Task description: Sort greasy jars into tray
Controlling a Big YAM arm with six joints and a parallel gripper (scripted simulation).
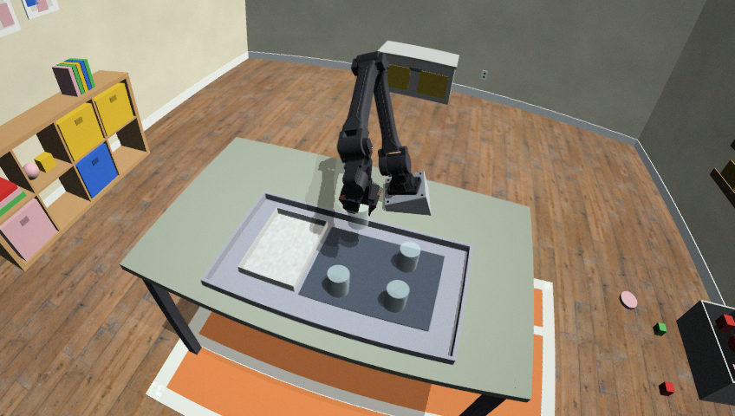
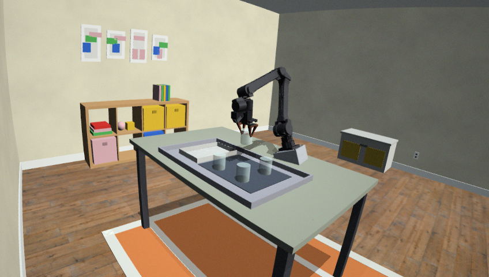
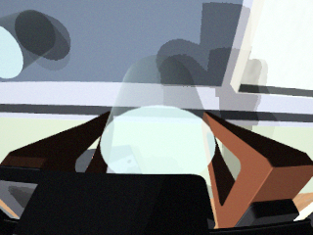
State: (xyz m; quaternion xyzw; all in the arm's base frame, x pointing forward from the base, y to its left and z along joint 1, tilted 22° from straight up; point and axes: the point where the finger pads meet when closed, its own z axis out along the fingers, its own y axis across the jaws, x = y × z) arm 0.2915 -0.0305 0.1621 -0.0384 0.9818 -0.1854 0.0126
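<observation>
The white tray is 11 cm ahead of my hand, 22 cm to the right of it and 16 cm below it. Also, from my hand: dark drying mat: 10 cm ahead, 10 cm to the left, 17 cm below.
</observation>
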